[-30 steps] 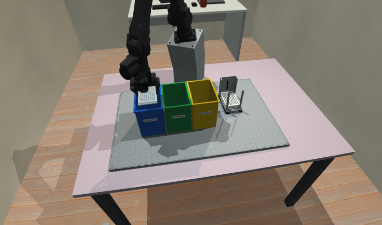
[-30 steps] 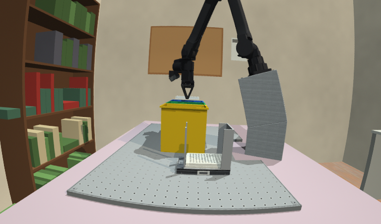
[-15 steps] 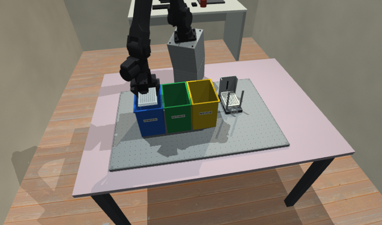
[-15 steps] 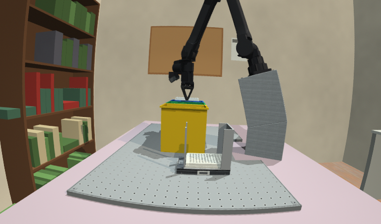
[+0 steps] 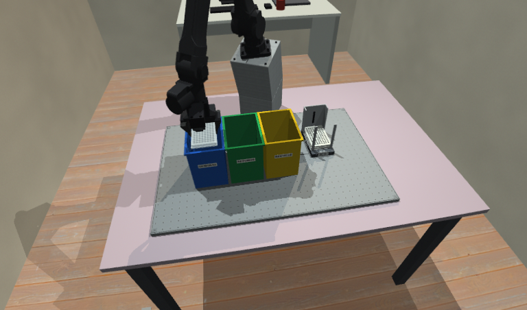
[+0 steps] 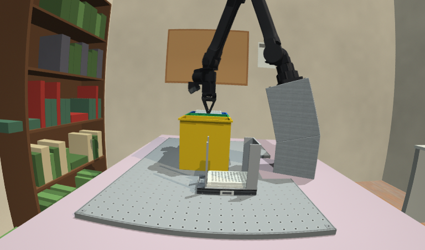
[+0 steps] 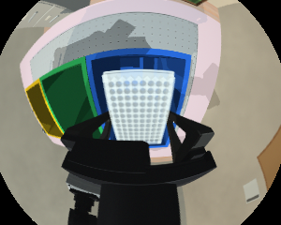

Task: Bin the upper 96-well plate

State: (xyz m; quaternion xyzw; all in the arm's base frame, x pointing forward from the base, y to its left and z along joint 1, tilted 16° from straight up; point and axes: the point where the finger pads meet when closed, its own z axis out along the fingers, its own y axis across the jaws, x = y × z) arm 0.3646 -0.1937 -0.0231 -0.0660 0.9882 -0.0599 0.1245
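My hand is 100 mm above the blue bin labelled GENERAL. The rest, counted from my hand: yellow bin 30 mm behind, 260 mm to the left, 100 mm below; then green bin 20 mm behind, 130 mm to the left, 100 mm below.
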